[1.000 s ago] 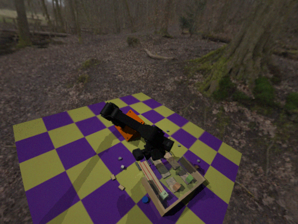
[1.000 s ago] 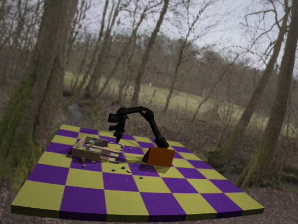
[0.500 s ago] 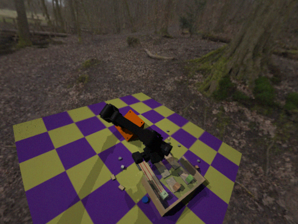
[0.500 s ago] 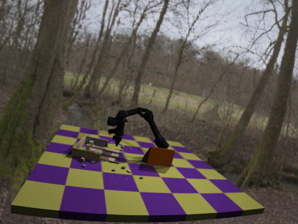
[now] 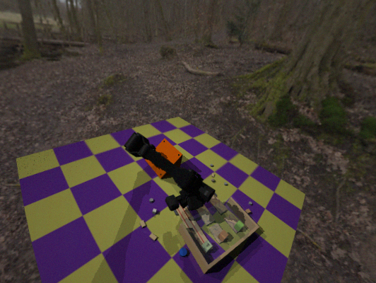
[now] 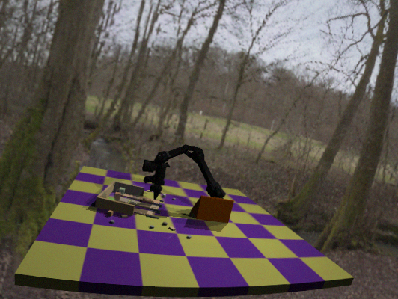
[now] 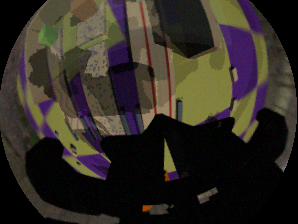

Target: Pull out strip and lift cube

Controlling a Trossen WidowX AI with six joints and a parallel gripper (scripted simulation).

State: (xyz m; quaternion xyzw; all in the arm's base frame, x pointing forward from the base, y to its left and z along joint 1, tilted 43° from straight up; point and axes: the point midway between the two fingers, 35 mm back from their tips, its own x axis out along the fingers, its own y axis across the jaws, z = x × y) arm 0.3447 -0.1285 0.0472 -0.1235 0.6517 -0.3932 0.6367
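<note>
The strip is 90 mm ahead of my gripper tip, 30 mm to the right of it and 20 mm below it. The rest, counted from my gripper tip: blue disc: 130 mm ahead, 150 mm to the right, 10 mm below; labelled cube: 190 mm ahead, 70 mm to the right.
</note>
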